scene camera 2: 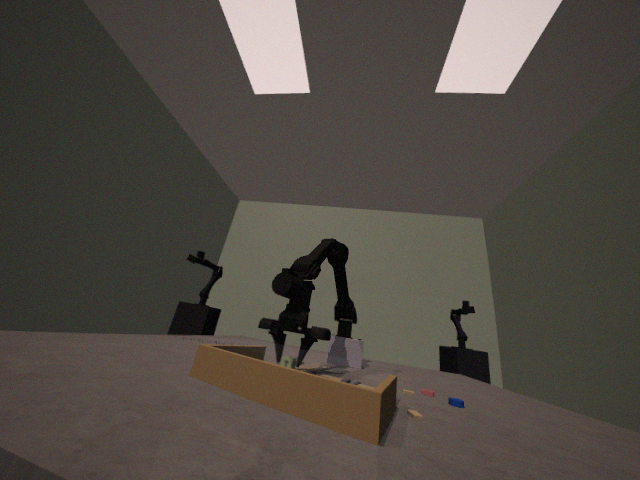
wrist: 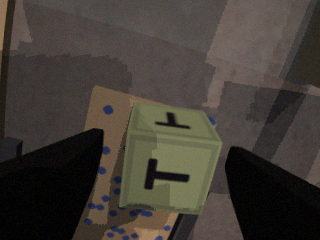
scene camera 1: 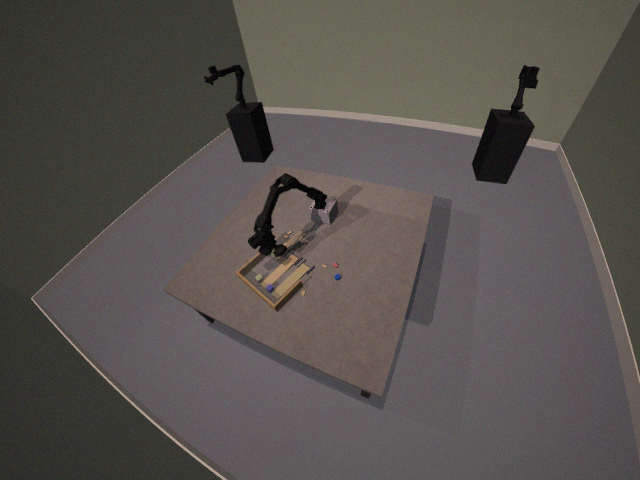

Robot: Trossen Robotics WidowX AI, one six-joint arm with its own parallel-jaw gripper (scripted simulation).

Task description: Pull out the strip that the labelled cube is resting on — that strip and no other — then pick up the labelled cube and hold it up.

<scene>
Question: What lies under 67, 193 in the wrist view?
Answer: The gripper.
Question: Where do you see a labelled cube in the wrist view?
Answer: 171, 156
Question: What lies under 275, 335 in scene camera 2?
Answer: The gripper.
</scene>
